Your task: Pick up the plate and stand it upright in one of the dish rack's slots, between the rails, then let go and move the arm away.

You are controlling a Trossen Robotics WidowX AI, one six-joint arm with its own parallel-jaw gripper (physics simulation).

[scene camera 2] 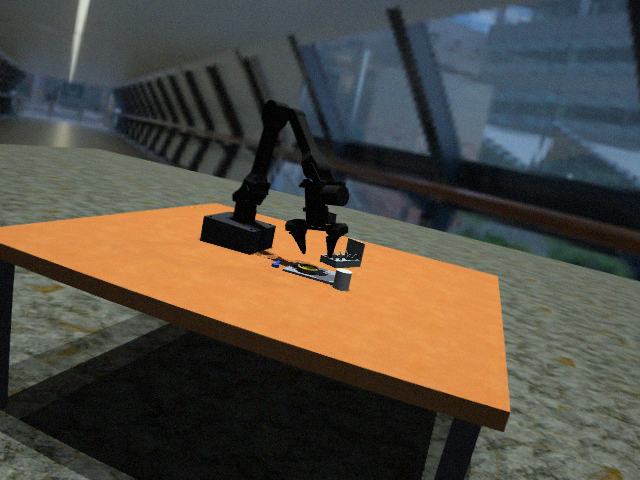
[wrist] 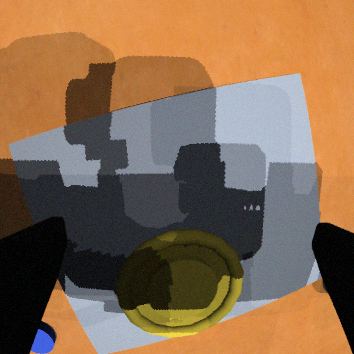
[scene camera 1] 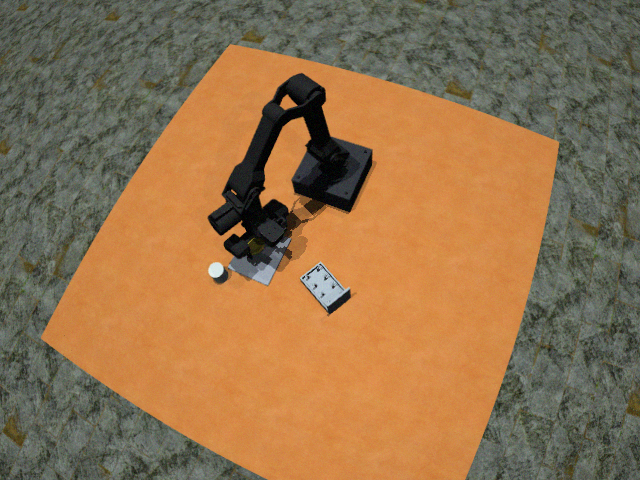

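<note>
The yellow round plate [scene camera 1: 255,246] [scene camera 2: 308,268] [wrist: 200,280] lies flat on a thin grey square board [scene camera 1: 264,274] [scene camera 2: 329,277] [wrist: 290,125]. In scene camera 1 the gripper partly covers the plate. My gripper [scene camera 2: 317,254] [wrist: 194,235] is open and empty, its fingers pointing down above the plate and board. In the wrist view the fingers stand wide on either side, with the plate low between them. The pale grey dish rack [scene camera 1: 338,301] [scene camera 2: 355,252] stands apart from the board, with small pegs and a raised panel at one end.
A white-topped cylinder [scene camera 1: 217,272] [scene camera 2: 342,280] stands close beside the board, on the side away from the rack. A small blue object [scene camera 2: 276,263] [wrist: 43,340] lies near another side of the board. The arm's black base [scene camera 1: 333,175] [scene camera 2: 235,232] stands on the orange table.
</note>
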